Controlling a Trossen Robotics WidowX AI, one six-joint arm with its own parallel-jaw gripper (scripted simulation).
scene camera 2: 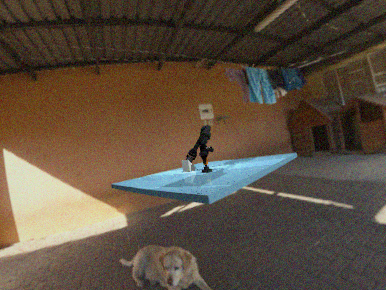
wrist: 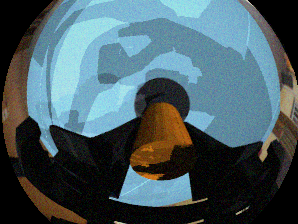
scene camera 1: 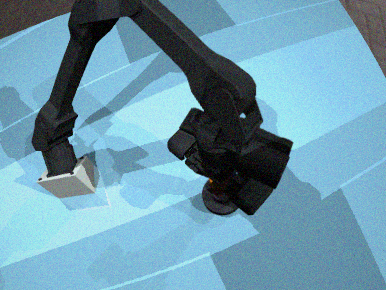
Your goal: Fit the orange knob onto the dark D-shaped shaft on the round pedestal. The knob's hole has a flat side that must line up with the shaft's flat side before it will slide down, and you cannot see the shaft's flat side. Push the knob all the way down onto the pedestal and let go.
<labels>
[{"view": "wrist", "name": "my gripper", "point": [162, 123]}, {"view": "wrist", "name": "orange knob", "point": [163, 150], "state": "held by my gripper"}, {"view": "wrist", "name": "dark round pedestal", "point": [162, 90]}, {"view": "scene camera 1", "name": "my gripper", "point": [221, 183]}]
</labels>
